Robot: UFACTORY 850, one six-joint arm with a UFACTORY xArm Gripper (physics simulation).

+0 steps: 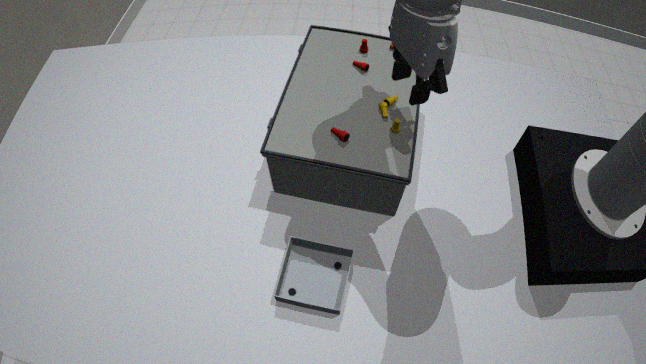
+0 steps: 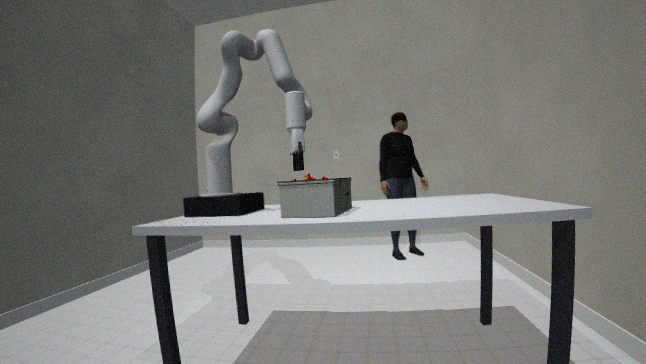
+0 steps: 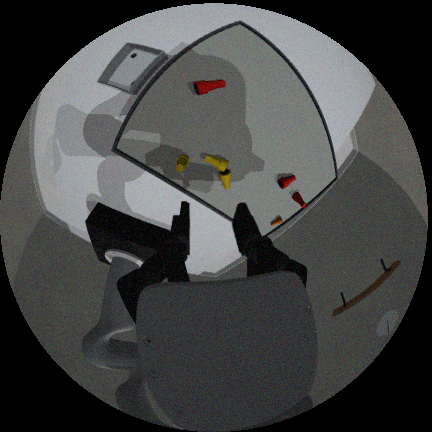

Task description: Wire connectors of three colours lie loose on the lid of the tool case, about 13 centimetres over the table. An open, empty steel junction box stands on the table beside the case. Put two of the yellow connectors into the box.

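Observation:
My gripper (image 1: pixel 411 84) (image 2: pixel 298 170) (image 3: pixel 212 212) is open and empty, above the tool case's lid (image 1: pixel 310 100) (image 3: pixel 285 115) near its robot-side edge. One yellow connector (image 1: pixel 396 126) (image 3: pixel 182 163) stands upright on the lid. A second yellow connector (image 1: pixel 384 110) (image 3: pixel 216 162) lies on its side. A third yellow connector (image 1: pixel 392 101) (image 3: pixel 226 180) lies with its wide end at or against the second one's; whether they touch is unclear. The steel junction box (image 1: pixel 307 305) (image 3: pixel 112 62) stands open and empty on the table beside the case.
Red connectors (image 1: pixel 340 134) (image 1: pixel 361 66) (image 1: pixel 364 46) (image 3: pixel 209 86) (image 3: pixel 286 181) (image 3: pixel 299 199) lie or stand on the lid. An orange connector (image 3: pixel 276 221) is near its far corner. The robot's black base block (image 1: pixel 542 200) (image 2: pixel 222 205) stands on the table. A person (image 2: pixel 398 155) stands behind the table.

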